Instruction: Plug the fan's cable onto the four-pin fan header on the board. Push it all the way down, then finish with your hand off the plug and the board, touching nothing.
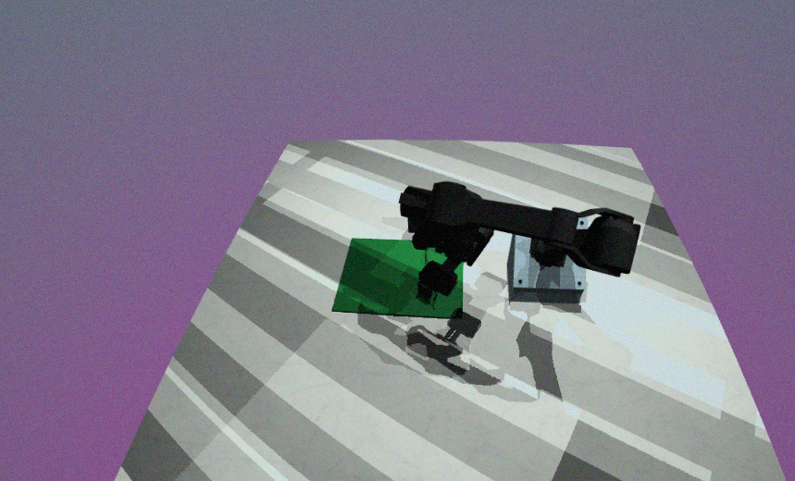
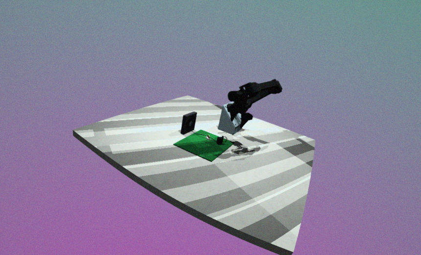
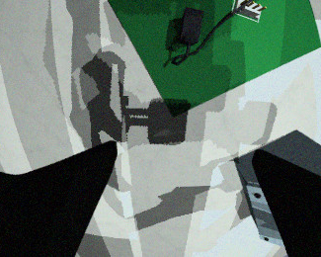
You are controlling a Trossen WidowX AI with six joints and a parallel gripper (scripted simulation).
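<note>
My gripper tip is 10 cm above the black plug, 8 cm short of it and 4 cm to the left of it. Also, from my gripper tip: green board (15 cm ahead, 14 cm below, 10 cm to the right); then black square fan (26 cm to the right, 10 cm ahead, 6 cm below); then pale header (13 cm to the right, 12 cm below, 8 cm ahead).
</note>
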